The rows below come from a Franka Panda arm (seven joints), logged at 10 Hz.
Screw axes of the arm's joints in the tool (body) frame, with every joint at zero. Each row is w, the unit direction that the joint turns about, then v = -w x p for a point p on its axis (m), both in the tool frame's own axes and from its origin. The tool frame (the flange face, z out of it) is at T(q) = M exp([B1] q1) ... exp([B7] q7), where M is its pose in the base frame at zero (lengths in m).
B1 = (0, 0, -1, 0, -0.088, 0)
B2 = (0, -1, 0, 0.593, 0, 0.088)
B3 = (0, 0, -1, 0, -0.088, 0)
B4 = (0, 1, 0, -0.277, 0, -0.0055)
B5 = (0, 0, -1, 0, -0.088, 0)
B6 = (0, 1, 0, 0.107, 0, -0.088)
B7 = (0, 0, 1, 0, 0, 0)
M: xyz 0.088 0 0.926 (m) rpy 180 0 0 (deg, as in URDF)
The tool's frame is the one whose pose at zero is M.
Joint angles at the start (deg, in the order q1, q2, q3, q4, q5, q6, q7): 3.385 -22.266 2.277 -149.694 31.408 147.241 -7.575
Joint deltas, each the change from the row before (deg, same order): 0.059 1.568 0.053 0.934 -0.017 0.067 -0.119; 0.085 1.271 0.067 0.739 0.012 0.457 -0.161; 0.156 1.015 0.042 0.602 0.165 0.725 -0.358; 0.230 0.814 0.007 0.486 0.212 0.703 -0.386; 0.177 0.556 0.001 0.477 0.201 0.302 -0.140; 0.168 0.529 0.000 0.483 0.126 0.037 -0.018; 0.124 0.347 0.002 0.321 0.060 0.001 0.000
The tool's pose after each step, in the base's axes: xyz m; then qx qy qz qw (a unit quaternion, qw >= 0). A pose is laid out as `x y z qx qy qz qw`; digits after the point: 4 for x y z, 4 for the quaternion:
0.4342 0.0354 0.4121 -0.9671 0.0873 -0.1654 0.1723
0.4395 0.0365 0.4092 -0.9676 0.0863 -0.1647 0.1709
0.4442 0.0376 0.4076 -0.9675 0.0844 -0.1674 0.1697
0.4480 0.0390 0.4064 -0.9673 0.0821 -0.1706 0.1691
0.4510 0.0403 0.4065 -0.9669 0.0814 -0.1722 0.1697
0.4537 0.0419 0.4062 -0.9669 0.0808 -0.1719 0.1706
0.4554 0.0431 0.4061 -0.9669 0.0801 -0.1714 0.1712

